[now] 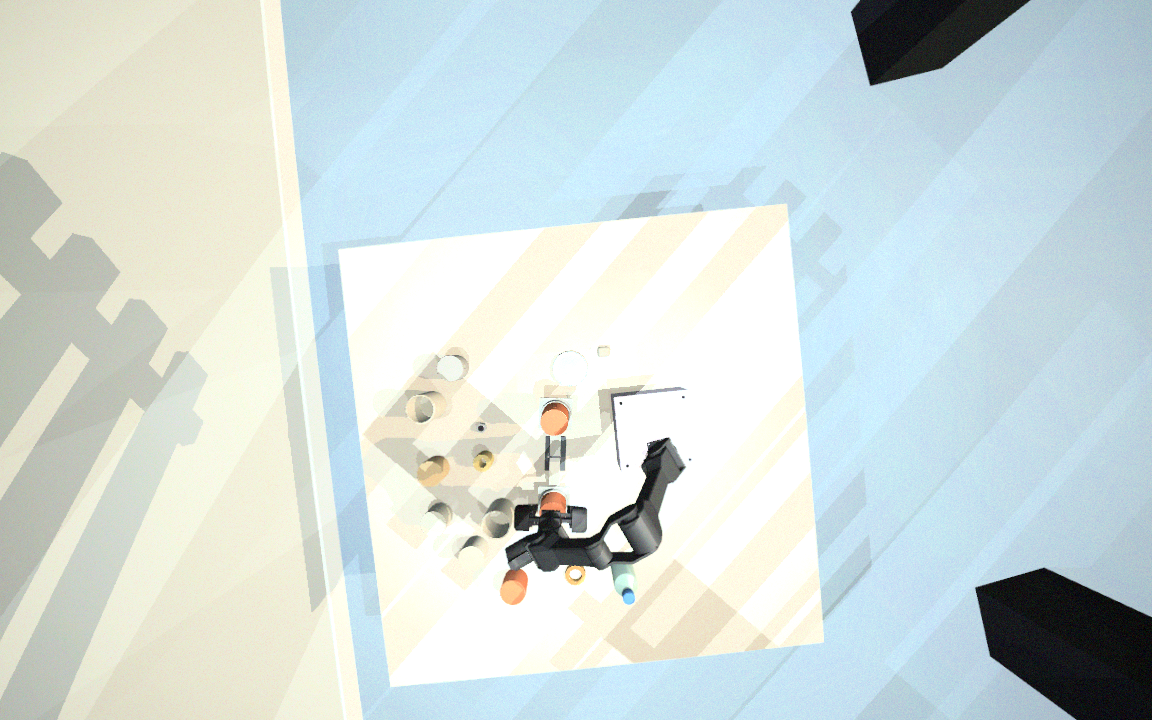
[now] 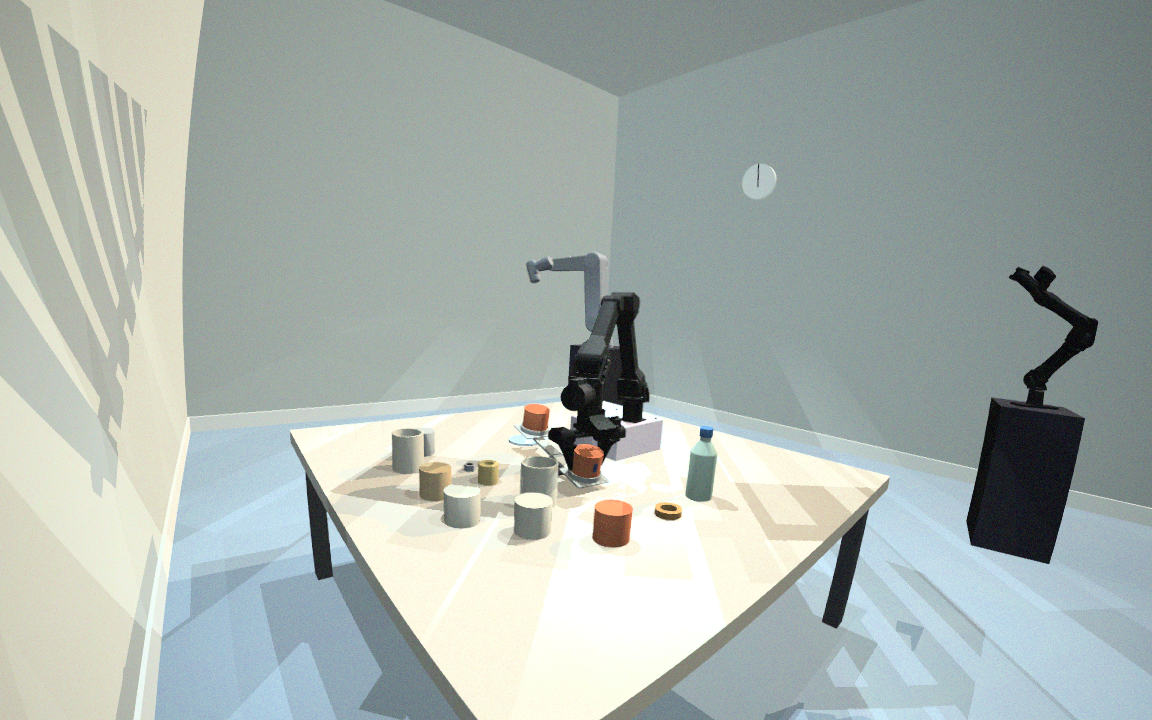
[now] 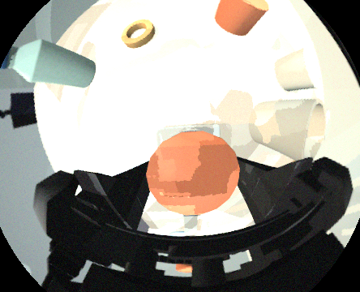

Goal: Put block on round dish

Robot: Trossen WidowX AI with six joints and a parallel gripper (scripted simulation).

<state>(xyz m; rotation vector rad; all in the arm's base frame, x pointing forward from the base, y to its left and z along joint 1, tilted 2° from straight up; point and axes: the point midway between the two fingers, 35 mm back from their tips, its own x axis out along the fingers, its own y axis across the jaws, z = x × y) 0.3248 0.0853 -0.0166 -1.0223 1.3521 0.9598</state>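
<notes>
My gripper tip is 1 cm above the pale grey-blue block. Round my gripper tip: bottle (23 cm to the left, 14 cm behind, 6 cm above); then round white dish (36 cm to the right, 15 cm behind, 4 cm below); then orange ring (23 cm to the left, 4 cm below, 1 cm behind).
</notes>
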